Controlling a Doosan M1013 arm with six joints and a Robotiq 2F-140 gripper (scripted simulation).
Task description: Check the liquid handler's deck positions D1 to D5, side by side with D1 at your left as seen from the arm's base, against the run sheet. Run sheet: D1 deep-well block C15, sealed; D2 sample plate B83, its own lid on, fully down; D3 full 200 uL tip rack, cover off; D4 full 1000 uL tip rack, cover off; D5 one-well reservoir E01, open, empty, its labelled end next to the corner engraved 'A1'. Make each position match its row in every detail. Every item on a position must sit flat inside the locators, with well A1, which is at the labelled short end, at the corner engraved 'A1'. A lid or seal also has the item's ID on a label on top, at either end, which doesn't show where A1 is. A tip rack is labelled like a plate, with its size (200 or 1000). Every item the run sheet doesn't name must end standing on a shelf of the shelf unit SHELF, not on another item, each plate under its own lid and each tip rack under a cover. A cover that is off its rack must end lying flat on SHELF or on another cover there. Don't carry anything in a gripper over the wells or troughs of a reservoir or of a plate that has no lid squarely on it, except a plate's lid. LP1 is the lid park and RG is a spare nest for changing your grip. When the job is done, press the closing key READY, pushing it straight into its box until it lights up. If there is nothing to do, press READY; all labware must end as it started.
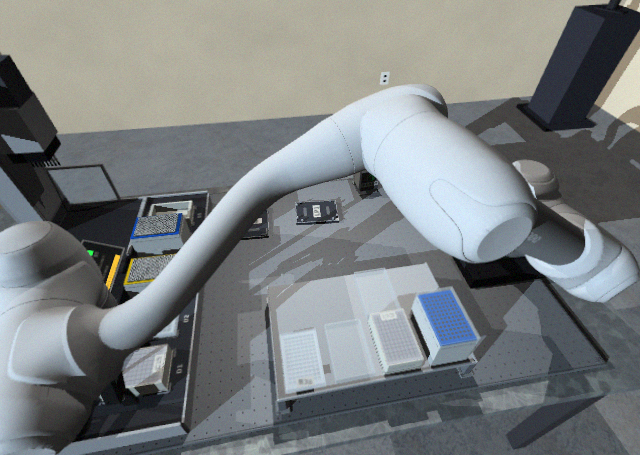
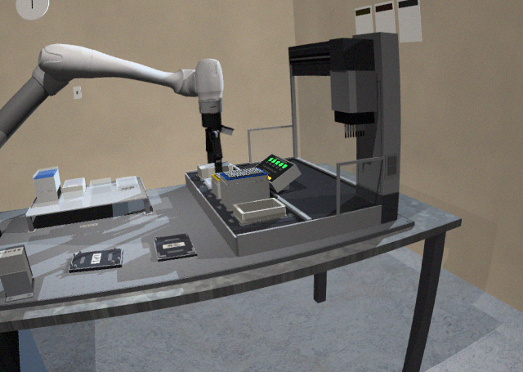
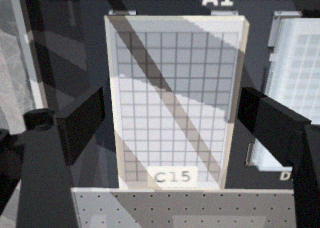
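The deep-well block C15 is 10 mm below my hand. The rest, counted from my hand: yellow rack 240 mm to the right, 10 mm ahead, 10 mm above; clear cover 460 mm behind, 20 mm to the left, 10 mm below; blue-rimmed tip rack 370 mm to the right, 40 mm above, 10 mm ahead.
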